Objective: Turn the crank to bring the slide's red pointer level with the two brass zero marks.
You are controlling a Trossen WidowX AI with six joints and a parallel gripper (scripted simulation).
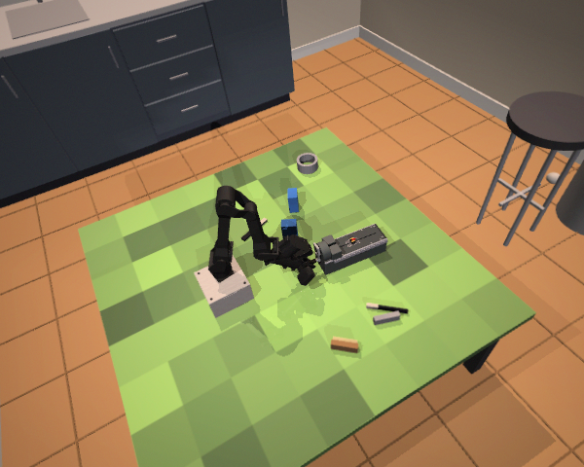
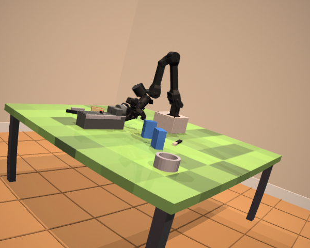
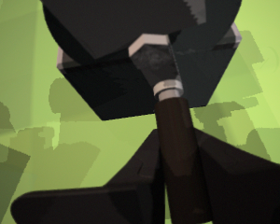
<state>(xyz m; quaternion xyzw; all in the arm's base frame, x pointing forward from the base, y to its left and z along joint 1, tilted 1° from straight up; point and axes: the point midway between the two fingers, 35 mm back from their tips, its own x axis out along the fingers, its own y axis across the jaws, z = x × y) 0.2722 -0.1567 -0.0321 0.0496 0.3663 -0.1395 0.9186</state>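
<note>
My gripper tip is 17 cm short of the red pointer, 5 cm below it and 4 cm to the left of it. Round my gripper tip: crank handle: 3 cm above, 2 cm behind, 1 cm to the left; then grey bar: 32 cm to the right, 5 cm ahead, 2 cm below; then wooden block: 30 cm to the right, 13 cm behind, 2 cm below.
</note>
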